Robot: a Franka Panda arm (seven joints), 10 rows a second.
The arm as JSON. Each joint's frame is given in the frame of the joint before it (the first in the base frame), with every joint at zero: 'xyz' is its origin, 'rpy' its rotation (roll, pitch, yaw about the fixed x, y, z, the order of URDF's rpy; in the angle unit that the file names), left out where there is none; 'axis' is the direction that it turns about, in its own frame. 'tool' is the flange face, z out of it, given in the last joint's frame.
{
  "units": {
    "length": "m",
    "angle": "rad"
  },
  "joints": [
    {
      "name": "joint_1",
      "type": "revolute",
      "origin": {
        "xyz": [
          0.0,
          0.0,
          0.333
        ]
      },
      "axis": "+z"
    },
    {
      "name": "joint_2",
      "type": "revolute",
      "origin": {
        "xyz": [
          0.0,
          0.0,
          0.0
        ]
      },
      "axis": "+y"
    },
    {
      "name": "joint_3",
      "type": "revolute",
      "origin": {
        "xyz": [
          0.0,
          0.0,
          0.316
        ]
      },
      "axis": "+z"
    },
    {
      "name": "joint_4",
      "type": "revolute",
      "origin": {
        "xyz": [
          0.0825,
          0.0,
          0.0
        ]
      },
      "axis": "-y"
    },
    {
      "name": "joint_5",
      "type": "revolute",
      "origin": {
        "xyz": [
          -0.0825,
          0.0,
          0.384
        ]
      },
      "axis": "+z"
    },
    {
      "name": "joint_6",
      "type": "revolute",
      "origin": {
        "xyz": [
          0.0,
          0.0,
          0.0
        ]
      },
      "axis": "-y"
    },
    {
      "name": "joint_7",
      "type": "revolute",
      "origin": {
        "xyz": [
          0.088,
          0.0,
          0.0
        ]
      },
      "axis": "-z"
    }
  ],
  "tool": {
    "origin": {
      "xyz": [
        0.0,
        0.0,
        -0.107
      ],
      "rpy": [
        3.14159,
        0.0,
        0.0
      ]
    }
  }
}
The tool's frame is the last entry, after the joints.
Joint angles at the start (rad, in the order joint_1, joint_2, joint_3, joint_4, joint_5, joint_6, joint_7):
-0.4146 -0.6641 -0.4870 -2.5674 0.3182 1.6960 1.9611
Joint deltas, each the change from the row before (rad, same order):
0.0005 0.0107 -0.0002 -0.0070 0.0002 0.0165 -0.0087
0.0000 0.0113 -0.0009 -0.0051 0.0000 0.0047 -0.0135
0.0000 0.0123 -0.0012 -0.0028 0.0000 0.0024 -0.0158
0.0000 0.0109 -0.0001 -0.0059 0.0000 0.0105 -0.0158
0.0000 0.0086 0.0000 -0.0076 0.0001 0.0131 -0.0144
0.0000 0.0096 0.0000 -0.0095 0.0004 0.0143 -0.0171
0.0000 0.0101 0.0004 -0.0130 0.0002 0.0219 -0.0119
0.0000 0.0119 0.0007 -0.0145 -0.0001 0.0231 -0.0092
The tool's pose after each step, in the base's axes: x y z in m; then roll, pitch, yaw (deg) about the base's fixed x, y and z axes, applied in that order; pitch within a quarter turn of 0, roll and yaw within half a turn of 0. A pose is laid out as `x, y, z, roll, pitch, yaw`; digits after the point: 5 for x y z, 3 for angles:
0.22825, -0.24513, 0.44572, 150.116, 23.901, -167.744
0.22918, -0.24523, 0.44019, 149.932, 23.725, -167.310
0.23007, -0.24567, 0.43521, 149.752, 23.604, -166.750
0.23125, -0.24600, 0.42973, 149.891, 23.580, -166.209
0.23220, -0.24607, 0.42437, 150.127, 23.615, -165.740
0.23309, -0.24581, 0.41796, 150.334, 23.659, -165.170
0.23408, -0.24547, 0.41025, 150.627, 23.533, -164.946
0.23499, -0.24479, 0.40142, 150.795, 23.202, -164.878

